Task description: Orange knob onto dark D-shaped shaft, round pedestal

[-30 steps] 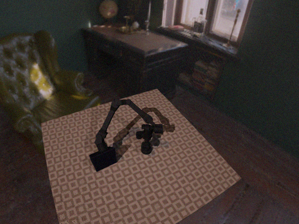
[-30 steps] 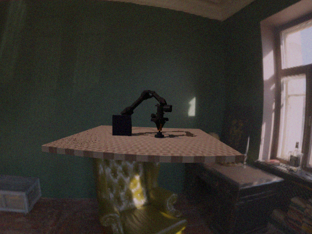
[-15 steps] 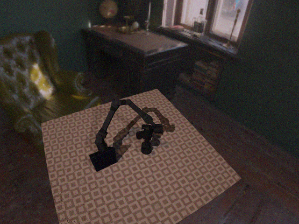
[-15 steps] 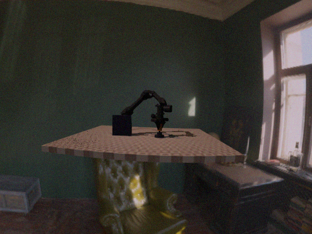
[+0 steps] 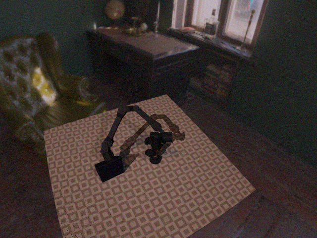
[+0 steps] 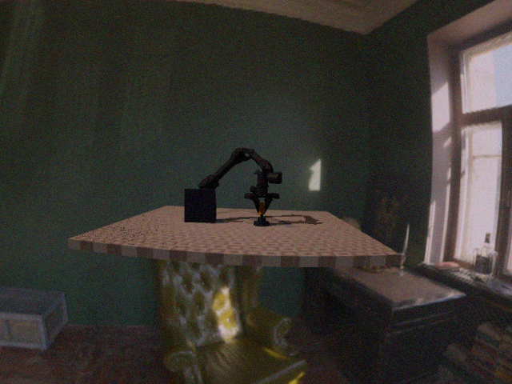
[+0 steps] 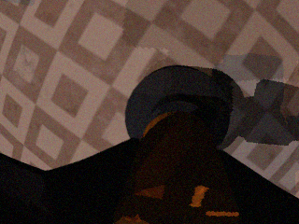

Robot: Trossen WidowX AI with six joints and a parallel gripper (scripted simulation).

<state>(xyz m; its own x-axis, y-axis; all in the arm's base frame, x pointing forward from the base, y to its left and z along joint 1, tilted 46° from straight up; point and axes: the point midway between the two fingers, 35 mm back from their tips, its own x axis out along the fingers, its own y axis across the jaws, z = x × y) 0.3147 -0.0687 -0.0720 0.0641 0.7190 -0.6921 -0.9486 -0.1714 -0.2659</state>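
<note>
Right now my gripper tip is 20 mm below the knob. Round my gripper tip: pedestal 40 mm below.
</note>
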